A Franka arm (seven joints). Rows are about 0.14 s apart.
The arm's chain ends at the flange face. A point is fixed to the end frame.
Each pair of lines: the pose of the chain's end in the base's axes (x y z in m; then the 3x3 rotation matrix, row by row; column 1 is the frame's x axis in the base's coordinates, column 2 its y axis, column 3 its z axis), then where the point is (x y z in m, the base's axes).
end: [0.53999, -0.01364, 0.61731], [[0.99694, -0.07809, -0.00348], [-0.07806, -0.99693, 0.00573], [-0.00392, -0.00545, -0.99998]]
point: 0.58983 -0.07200 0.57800
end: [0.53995, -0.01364, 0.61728], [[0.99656, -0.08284, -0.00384], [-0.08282, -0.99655, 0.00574], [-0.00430, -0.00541, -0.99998]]
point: 0.58950 -0.07223 0.57795
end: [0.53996, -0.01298, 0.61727], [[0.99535, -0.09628, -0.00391], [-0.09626, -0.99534, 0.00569], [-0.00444, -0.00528, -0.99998]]
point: 0.58871 -0.07224 0.57794
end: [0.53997, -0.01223, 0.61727], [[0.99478, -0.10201, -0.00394], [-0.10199, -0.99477, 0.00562], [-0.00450, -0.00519, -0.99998]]
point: 0.58837 -0.07178 0.57794
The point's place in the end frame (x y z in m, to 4 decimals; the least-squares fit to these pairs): 0.0544 0.0545 0.0388
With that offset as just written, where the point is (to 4 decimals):
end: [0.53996, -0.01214, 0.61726], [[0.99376, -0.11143, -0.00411], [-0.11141, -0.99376, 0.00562], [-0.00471, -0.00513, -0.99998]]
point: 0.5878 -0.0721 0.5779
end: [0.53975, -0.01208, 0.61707], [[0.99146, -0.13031, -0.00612], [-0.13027, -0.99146, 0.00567], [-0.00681, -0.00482, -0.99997]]
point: 0.5863 -0.0730 0.5776
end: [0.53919, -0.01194, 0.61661], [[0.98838, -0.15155, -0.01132], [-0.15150, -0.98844, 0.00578], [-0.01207, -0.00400, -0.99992]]
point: 0.5843 -0.0738 0.5769
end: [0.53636, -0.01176, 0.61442], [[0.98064, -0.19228, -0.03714], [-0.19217, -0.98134, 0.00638], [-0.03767, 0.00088, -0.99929]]
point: 0.5778 -0.0754 0.5736
